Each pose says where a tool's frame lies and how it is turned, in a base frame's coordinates. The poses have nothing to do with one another.
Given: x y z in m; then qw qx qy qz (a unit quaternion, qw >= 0).
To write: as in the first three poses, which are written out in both.
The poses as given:
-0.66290 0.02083 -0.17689 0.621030 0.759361 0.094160 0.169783
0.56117 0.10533 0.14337 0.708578 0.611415 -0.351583 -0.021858
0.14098 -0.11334 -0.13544 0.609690 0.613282 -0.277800 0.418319
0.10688 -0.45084 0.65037 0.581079 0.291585 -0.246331 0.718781
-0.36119 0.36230 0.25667 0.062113 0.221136 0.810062 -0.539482
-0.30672 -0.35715 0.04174 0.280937 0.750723 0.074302 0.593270
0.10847 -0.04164 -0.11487 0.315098 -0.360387 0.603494 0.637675
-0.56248 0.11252 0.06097 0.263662 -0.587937 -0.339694 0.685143
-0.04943 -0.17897 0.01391 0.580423 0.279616 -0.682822 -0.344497
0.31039 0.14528 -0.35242 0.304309 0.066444 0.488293 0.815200
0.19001 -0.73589 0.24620 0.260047 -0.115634 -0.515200 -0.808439
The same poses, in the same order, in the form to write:
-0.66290 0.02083 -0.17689 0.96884 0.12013 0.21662 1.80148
0.56117 0.10533 0.14337 0.86648 -0.49825 -0.03098 1.56663
0.14098 -0.11334 -0.13544 0.77372 -0.35047 0.52775 1.83025
0.10688 -0.45084 0.65037 0.35828 -0.30267 0.88319 1.90148
-0.36119 0.36230 0.25667 0.22156 0.81163 -0.54053 3.01729
-0.30672 -0.35715 0.04174 0.78223 0.07742 0.61817 2.57205
0.10847 -0.04164 -0.11487 -0.37973 0.63589 0.67190 2.50047
-0.56248 0.11252 0.06097 -0.60950 -0.35215 0.71028 2.60796
-0.04943 -0.17897 0.01391 0.34338 -0.83852 -0.42305 1.90310
0.31039 0.14528 -0.35242 0.06975 0.51260 0.85579 2.52317
0.19001 -0.73589 0.24620 -0.11975 -0.53356 -0.83724 2.61545

